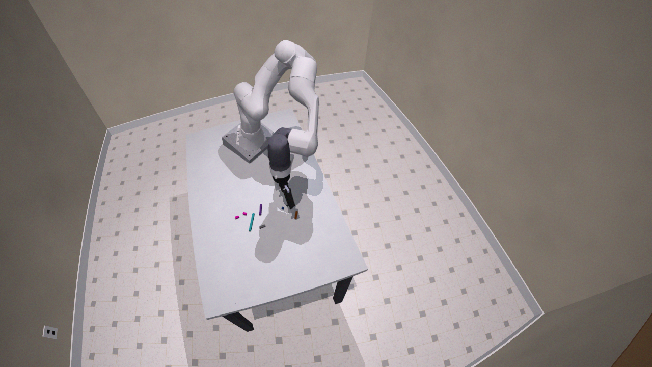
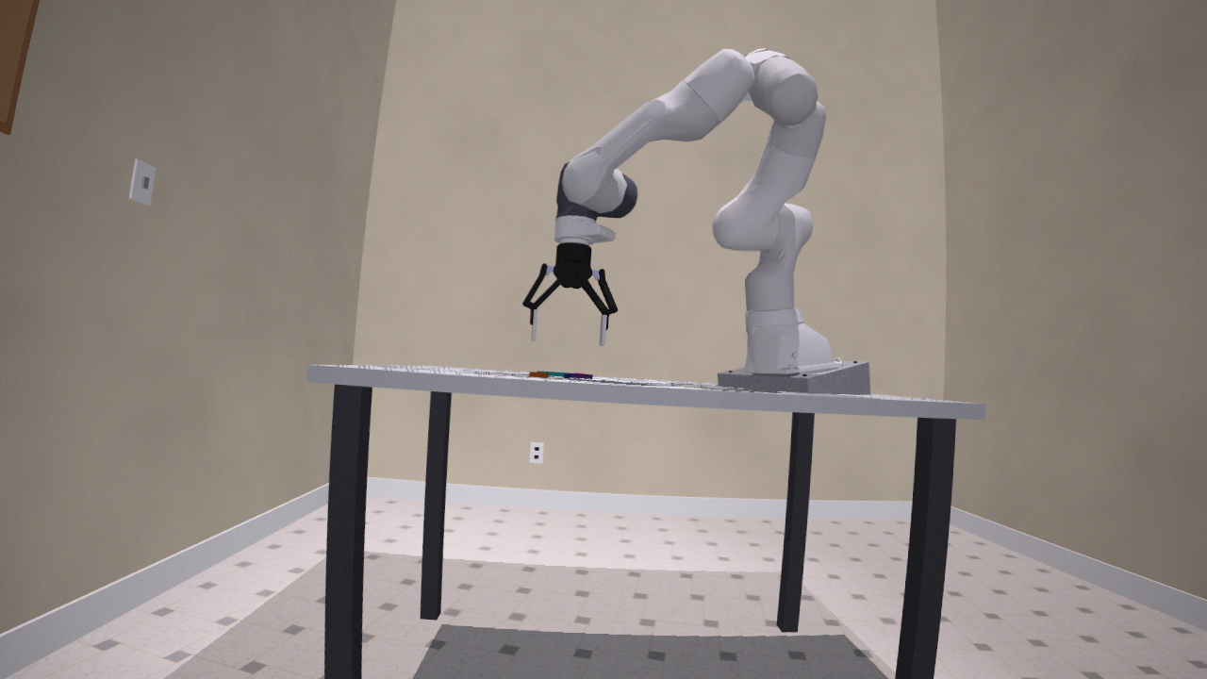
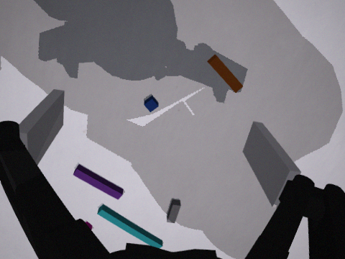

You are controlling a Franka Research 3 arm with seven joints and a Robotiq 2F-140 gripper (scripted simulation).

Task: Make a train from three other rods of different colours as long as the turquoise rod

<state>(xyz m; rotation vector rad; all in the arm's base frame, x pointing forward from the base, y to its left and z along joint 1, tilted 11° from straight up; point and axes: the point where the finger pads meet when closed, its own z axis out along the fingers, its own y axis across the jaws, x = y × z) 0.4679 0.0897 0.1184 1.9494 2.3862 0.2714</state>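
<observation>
The blue rod lies 8 cm below my hand and 1 cm to the right of it. Also, from my hand: orange rod 8 cm below, 5 cm ahead, 4 cm to the left; grey rod 13 cm to the right, 8 cm below, 7 cm ahead; purple rod 12 cm to the right, 8 cm below, 2 cm behind.
</observation>
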